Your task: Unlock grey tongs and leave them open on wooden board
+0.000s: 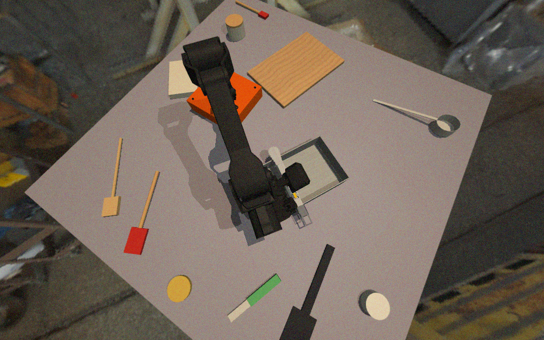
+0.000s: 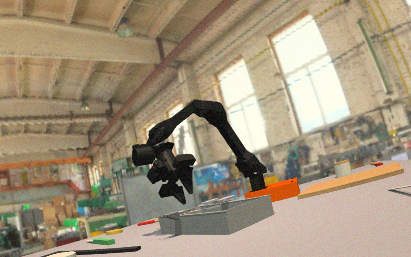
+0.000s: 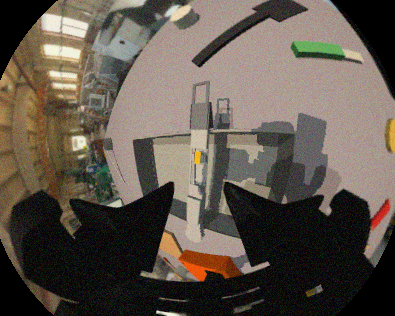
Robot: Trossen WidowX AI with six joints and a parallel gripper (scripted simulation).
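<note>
My gripper tip is now 3 cm short of the yellow lock piece and 3 cm above it. The rest, counted from my gripper tip: black spatula (23 cm to the right, 23 cm ahead, 9 cm below); cream cylinder (38 cm ahead, 12 cm to the right, 8 cm below); grey roasting tin (7 cm below, 6 cm to the left, 1 cm behind).
</note>
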